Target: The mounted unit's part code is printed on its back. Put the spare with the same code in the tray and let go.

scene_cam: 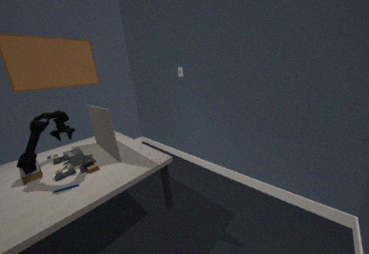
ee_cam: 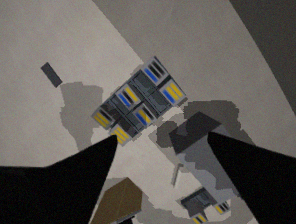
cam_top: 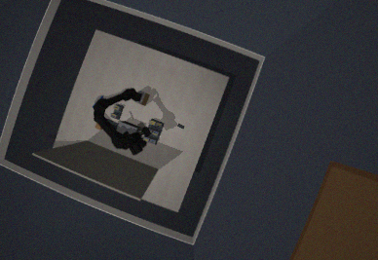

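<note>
Now: gripper tip 140 mm above the grey spare block, 100 mm past it and 70 mm to the right of it. Also, from my gripper tip: grey-blue tray (350 mm to the right, 180 mm below, 40 mm ahead); dark hex key (250 mm to the left, 180 mm below, 140 mm behind); pale panel (260 mm ahead, 180 mm to the right, 40 mm above).
</note>
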